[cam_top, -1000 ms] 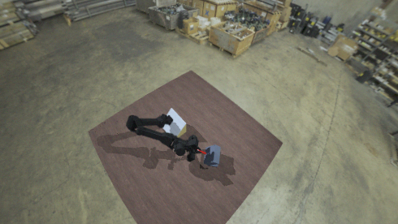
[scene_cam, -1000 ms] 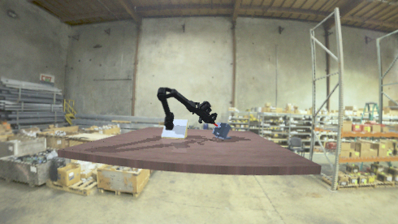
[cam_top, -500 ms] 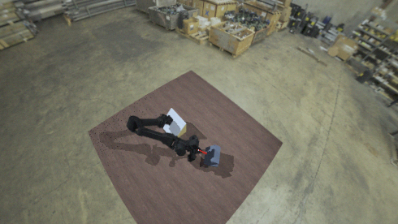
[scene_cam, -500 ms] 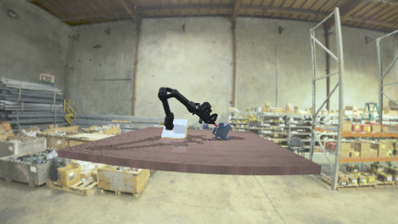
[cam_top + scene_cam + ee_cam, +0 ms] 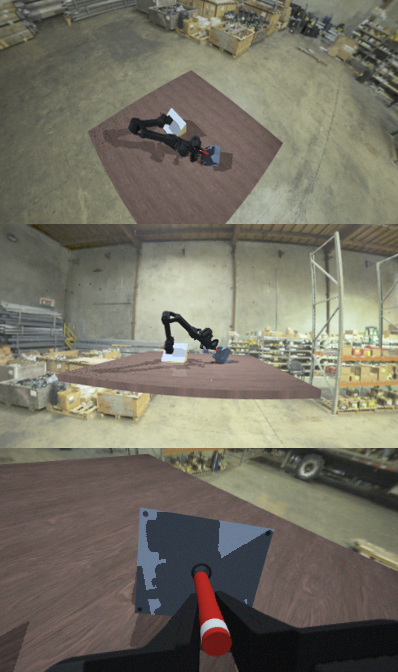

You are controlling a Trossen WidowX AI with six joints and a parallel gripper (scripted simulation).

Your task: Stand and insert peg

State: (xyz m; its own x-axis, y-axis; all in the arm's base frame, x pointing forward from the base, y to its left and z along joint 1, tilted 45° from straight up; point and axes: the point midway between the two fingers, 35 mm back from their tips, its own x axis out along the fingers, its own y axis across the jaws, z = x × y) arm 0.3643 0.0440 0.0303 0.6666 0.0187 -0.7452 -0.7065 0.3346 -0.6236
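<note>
Right now my gripper tip is 10 mm past the peg, 10 mm to the left of it and 10 mm below it. From my gripper tip the other things lie so: sloped panel (50 mm ahead, 40 mm to the left, 40 mm below).
</note>
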